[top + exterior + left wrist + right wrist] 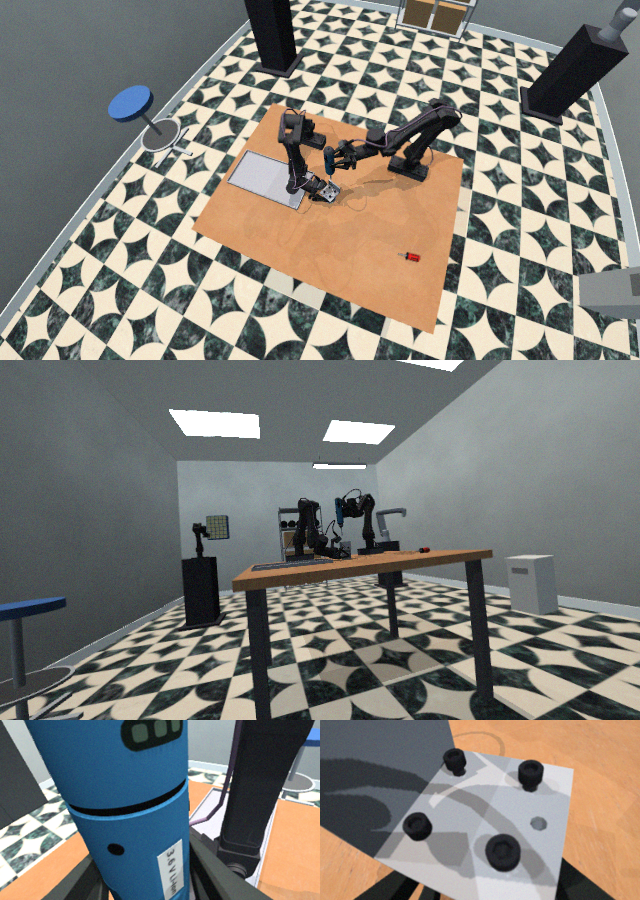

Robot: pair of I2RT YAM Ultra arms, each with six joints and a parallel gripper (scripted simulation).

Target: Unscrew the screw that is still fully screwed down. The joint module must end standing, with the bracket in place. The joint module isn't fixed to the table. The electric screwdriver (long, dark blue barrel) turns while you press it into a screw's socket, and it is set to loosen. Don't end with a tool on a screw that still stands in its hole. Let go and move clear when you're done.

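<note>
Now: right hand right at the round joint module. The rest, counted from my right hand: grey mat: 1 cm ahead, 33 cm to the right, 2 cm below; then grey bracket: 5 cm above; then screw: 1 cm ahead, 2 cm to the right, 5 cm above.
</note>
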